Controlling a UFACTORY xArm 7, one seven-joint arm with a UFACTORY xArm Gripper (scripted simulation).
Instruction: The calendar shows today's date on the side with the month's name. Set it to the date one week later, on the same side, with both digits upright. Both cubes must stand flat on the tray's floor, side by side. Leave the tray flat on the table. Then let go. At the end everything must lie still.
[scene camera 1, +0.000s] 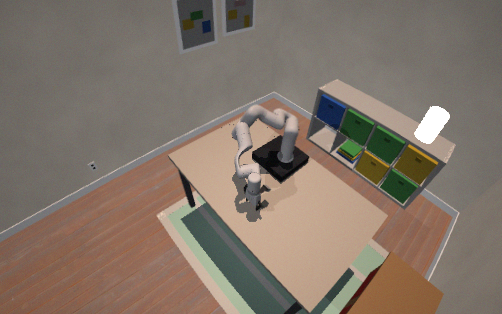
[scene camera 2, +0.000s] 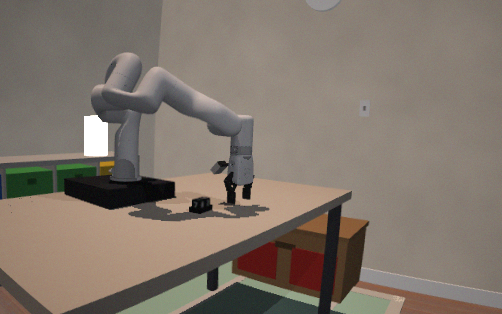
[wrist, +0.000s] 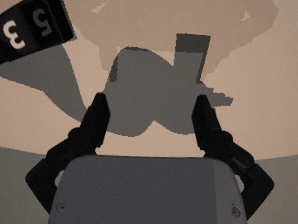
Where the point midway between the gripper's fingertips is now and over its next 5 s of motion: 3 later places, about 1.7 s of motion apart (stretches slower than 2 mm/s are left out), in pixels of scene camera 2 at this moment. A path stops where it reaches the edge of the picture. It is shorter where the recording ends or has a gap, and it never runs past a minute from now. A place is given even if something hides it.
The gripper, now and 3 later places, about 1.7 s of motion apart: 238, 201; 232, 194; 219, 198; 211, 209
